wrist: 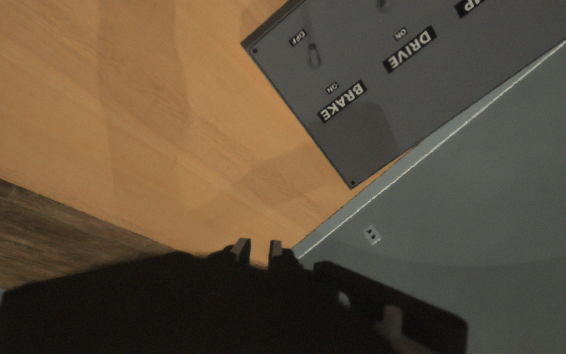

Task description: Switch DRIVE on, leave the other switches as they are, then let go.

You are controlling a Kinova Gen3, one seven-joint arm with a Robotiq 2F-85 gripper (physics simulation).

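Places are measured from the arm's base along level axes (x ahead, y left, z up), in metres.
Pixels of known places: gripper, fingertip midpoint: (260,255).
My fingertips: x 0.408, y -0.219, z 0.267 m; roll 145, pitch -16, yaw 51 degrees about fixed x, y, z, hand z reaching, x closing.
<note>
Ahead of a thing's pixels: the offset from my fingertips to its top centre. "*": to the spot under its first point. Level surfaces: height alone.
The grey switch panel (440,95) lies at the upper right of the wrist view. The DRIVE label {0.253 m down, 0.100 m ahead, 0.259 m left} (410,48) and its ON mark {* 0.266 m down, 0.076 m ahead, 0.258 m left} (400,34) show. The DRIVE switch {* 0.270 m down, 0.028 m ahead, 0.252 m left} (384,4) is cut by the top edge, so its position cannot be told. The BRAKE switch {0.241 m down, 0.019 m ahead, 0.138 m left} (313,56) sits between its OFF mark {* 0.295 m down, 0.002 m back, 0.137 m left} (298,38) and ON mark (332,88), above the BRAKE label {0.253 m down, 0.102 m ahead, 0.139 m left} (342,101); its tilt is unclear. My gripper (260,255) is at the bottom, drawn nearly together with a narrow gap and nothing between the fingertips. It appears away from the panel, touching no switch.
Part of another label {* 0.255 m down, 0.102 m ahead, 0.356 m left} (470,6) shows at the top right. The wooden table top {0.368 m down} (145,125) extends left of the panel. A grey-green surface (475,200) with a small outlet-like plate (371,234) lies beyond the table edge at right. Dark wood (45,235) shows at the lower left.
</note>
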